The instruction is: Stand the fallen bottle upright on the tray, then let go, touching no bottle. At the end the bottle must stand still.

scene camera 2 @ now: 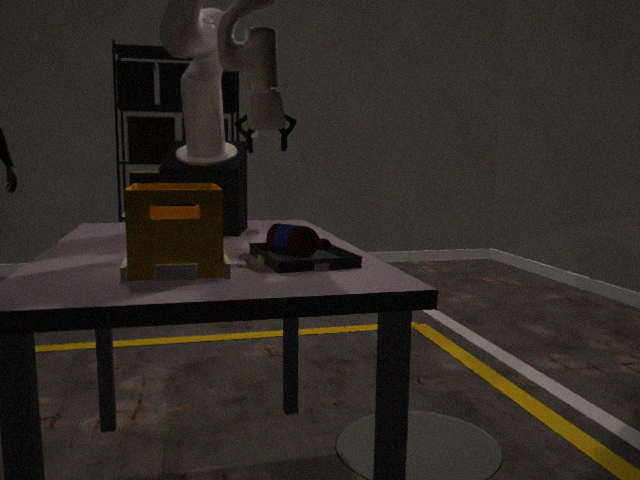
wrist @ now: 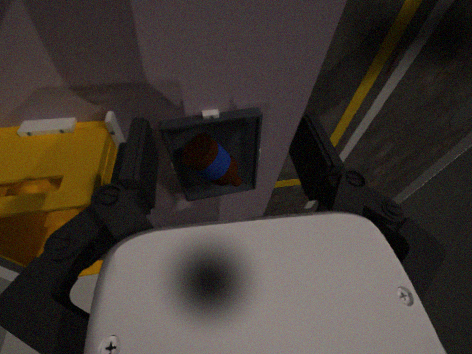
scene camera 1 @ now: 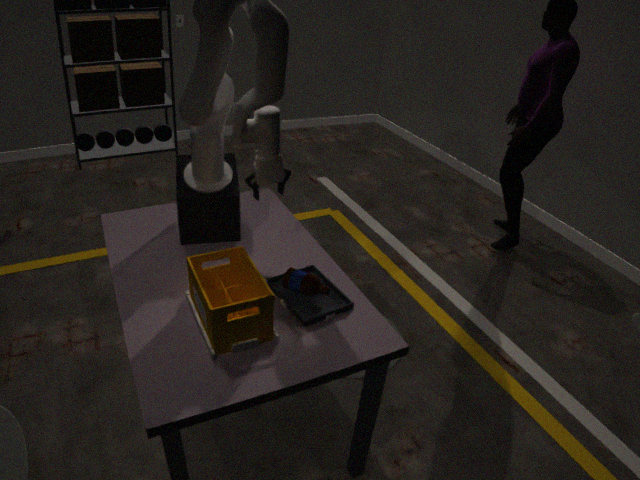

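A dark brown bottle (scene camera 1: pixel 307 283) (scene camera 2: pixel 295 240) (wrist: pixel 209 158) with a blue band lies on its side on the black tray (scene camera 1: pixel 310 318) (scene camera 2: pixel 310 265) (wrist: pixel 175 123). Its neck points to the right in both scene views and to the lower right in the wrist view. My gripper (scene camera 1: pixel 270 196) (scene camera 2: pixel 267 149) (wrist: pixel 227 134) is open and empty. It hangs high above the table, behind the tray in the scene views, and well apart from the bottle.
A yellow crate (scene camera 1: pixel 242 330) (scene camera 2: pixel 173 240) (wrist: pixel 50 155) stands left of the tray on the table (scene camera 1: pixel 268 379) (scene camera 2: pixel 310 289). The arm's black base block (scene camera 1: pixel 209 219) stands behind the crate. A person (scene camera 1: pixel 547 93) stands right of the table, and a shelf rack (scene camera 1: pixel 118 110) stands at the back.
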